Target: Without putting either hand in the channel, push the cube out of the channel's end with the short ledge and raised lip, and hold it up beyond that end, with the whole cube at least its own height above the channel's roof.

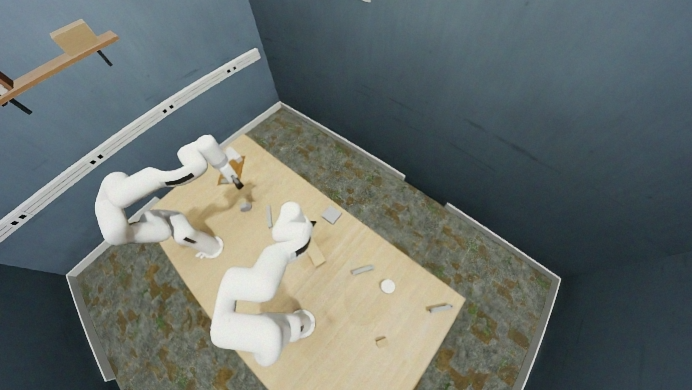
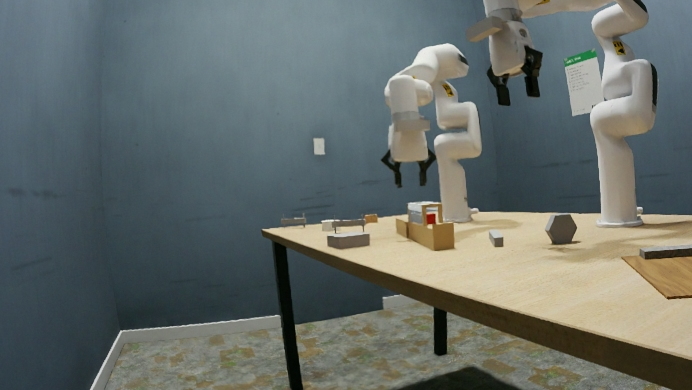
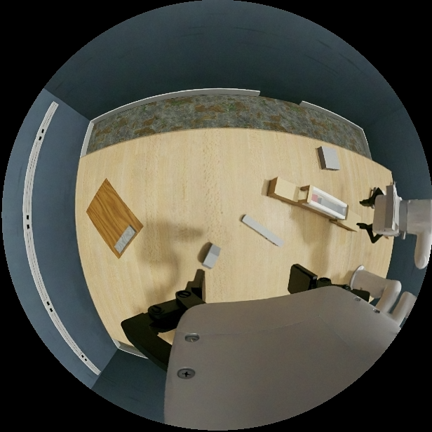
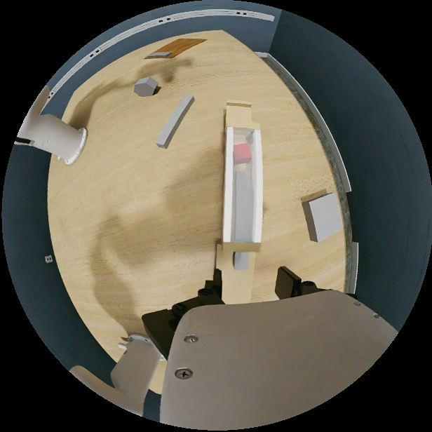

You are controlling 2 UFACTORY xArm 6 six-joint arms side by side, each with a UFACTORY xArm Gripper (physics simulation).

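The red cube (image 2: 431, 218) (image 3: 315, 198) (image 4: 242, 153) sits inside the channel (image 2: 425, 234) (image 4: 256, 190), close to the end with the short ledge (image 3: 286, 190) (image 4: 239, 117) and lip. A grey bar (image 4: 243, 205) lies along the channel behind the cube, a gap between them; its rear end sticks out over the longer ledge (image 1: 316, 255). My right gripper (image 2: 410, 184) (image 3: 359, 213) (image 4: 249, 281) is open and empty above that longer ledge, clear of the bar. My left gripper (image 1: 239, 185) (image 2: 518, 97) (image 3: 249, 281) is open and empty, high above the table.
A loose grey bar (image 1: 269, 216) (image 3: 262, 230) and a hexagonal block (image 2: 561, 229) (image 3: 211, 255) lie between the channel and the wooden board (image 3: 112, 215). A grey block (image 2: 348, 240) (image 4: 325, 217) lies on the channel's other side. A white disc (image 1: 387, 286) and brackets (image 1: 362, 270) lie farther off.
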